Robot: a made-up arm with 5 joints.
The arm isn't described. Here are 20 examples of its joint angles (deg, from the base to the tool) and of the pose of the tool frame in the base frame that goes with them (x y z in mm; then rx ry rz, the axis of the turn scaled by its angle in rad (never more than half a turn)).
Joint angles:
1: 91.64 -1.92 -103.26 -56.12 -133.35
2: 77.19 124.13 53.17 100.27 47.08
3: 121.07 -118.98 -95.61 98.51 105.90
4: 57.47 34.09 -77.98 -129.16 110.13
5: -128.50 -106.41 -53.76 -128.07 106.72
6: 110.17 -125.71 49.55 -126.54 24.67
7: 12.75 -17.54 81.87 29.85 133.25
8: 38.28 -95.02 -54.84 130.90 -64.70
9: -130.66 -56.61 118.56 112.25 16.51
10: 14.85 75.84 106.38 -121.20 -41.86
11: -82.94 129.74 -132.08 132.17 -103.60
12: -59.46 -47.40 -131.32 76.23 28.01
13: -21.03 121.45 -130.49 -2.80 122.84
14: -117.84 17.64 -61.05 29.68 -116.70
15: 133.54 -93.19 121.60 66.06 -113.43
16: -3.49 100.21 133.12 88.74 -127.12
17: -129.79 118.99 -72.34 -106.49 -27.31
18: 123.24 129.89 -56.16 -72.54 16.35
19: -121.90 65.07 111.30 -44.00 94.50
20: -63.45 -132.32 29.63 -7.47 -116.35
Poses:
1: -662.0 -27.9 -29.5 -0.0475 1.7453 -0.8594
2: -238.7 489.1 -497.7 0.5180 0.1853 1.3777
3: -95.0 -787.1 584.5 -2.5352 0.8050 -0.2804
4: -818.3 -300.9 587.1 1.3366 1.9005 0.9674
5: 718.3 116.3 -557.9 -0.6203 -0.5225 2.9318
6: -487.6 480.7 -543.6 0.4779 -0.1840 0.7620
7: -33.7 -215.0 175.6 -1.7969 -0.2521 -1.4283
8: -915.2 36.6 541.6 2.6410 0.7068 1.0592
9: -582.9 -79.5 388.9 0.9158 2.1262 0.1666
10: 574.5 654.7 531.1 2.2547 1.7464 -0.9451
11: 879.2 666.4 185.5 1.4330 -0.0612 -1.4513
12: -335.9 87.6 454.7 1.8311 2.3352 0.9281
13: 114.0 52.1 -59.7 -1.3303 0.0109 0.9609
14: -51.5 29.4 -146.8 -0.7826 0.6171 -0.4465
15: -298.5 -20.3 648.4 -1.8113 2.1938 0.5435
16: 405.7 494.0 -436.7 0.1114 0.1519 -1.7961
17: 240.9 651.0 511.0 1.1659 2.3093 -0.5543
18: 411.8 1.5 435.0 2.0542 2.0036 -0.8150
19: 422.8 -85.7 413.5 1.9557 2.0813 -1.0966
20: -39.9 246.2 142.2 0.2083 2.0659 -0.0377
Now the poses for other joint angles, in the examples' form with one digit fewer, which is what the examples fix.
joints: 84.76 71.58 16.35 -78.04 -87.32
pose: -101 -49 771 2.962 0.373 0.798
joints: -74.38 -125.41 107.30 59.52 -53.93
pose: 498 114 454 -1.033 -2.442 1.259
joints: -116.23 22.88 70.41 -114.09 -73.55
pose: 262 -769 605 0.980 -2.302 -1.432
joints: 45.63 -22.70 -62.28 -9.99 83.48
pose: -39 311 73 0.858 -0.629 -0.291
